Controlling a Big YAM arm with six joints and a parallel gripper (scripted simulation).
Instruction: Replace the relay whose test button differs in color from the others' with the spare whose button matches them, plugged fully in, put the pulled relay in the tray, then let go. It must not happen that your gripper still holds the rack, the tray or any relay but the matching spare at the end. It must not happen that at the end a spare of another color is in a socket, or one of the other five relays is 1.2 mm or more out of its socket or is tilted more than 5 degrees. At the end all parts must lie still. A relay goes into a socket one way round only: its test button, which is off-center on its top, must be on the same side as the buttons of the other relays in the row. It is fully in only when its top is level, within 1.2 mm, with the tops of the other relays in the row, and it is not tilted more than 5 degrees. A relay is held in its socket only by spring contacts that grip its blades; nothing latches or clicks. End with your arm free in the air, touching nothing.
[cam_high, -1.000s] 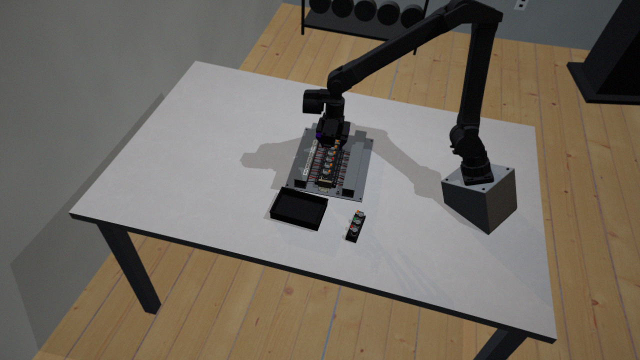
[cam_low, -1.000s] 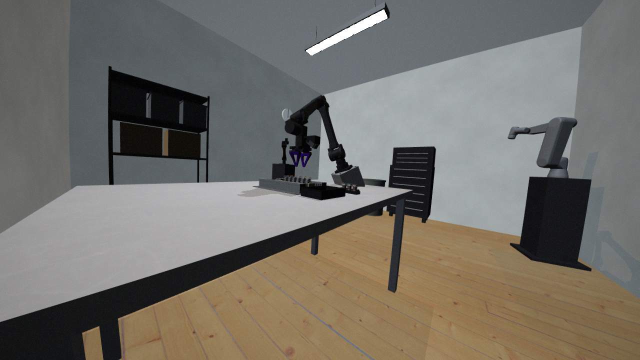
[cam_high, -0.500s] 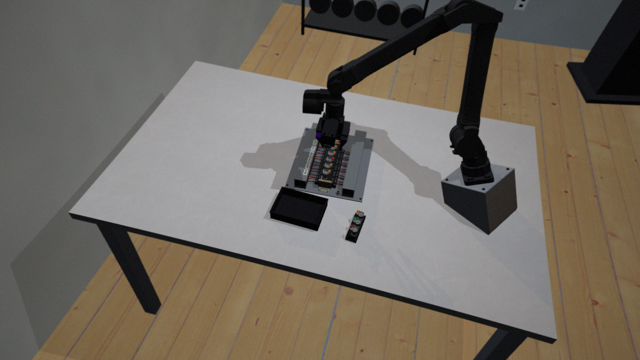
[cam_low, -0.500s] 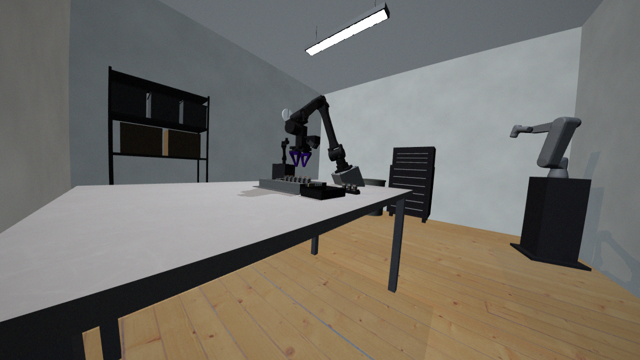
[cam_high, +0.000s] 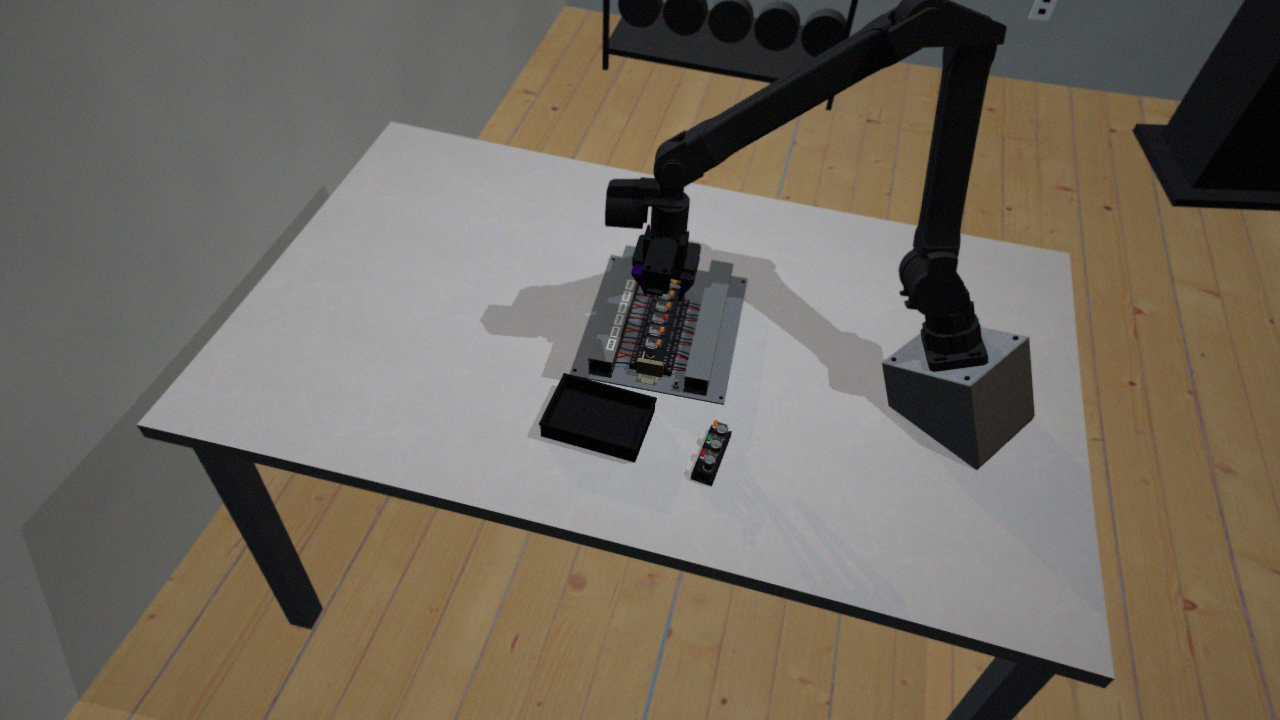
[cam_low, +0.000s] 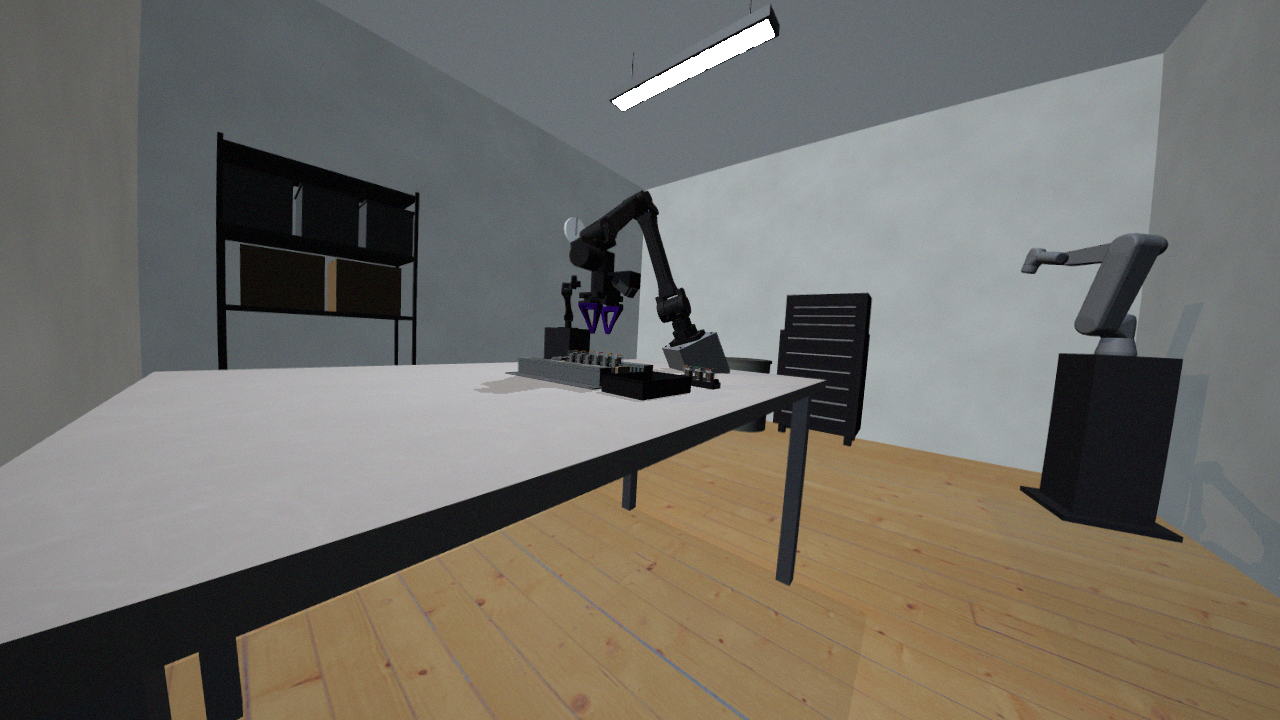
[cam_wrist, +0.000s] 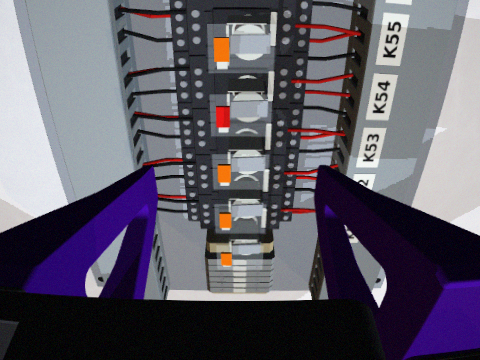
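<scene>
The grey panel lies 12 cm below my hand, 5 cm to the right of it and 1 cm behind it.
</scene>
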